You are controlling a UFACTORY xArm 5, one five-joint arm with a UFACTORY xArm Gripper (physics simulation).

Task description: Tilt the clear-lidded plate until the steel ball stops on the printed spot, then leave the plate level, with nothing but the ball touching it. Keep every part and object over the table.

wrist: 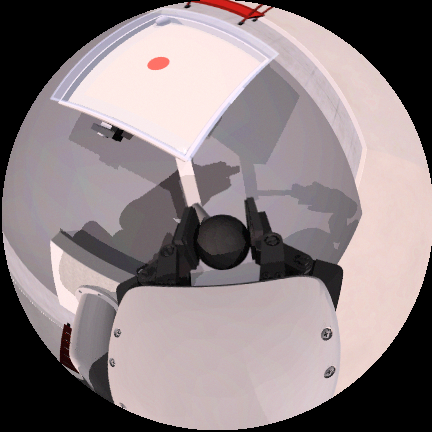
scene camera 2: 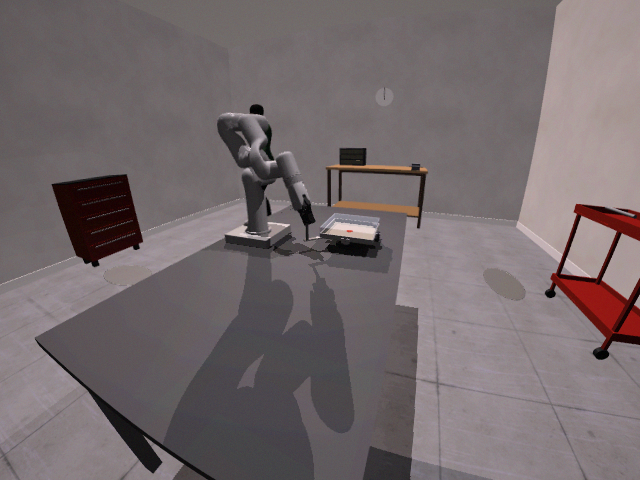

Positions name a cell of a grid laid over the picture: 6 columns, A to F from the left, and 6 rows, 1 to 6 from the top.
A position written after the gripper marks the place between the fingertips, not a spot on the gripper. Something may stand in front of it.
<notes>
In view: the gripper (wrist: D3) and a clear-lidded plate (wrist: C2).
</notes>
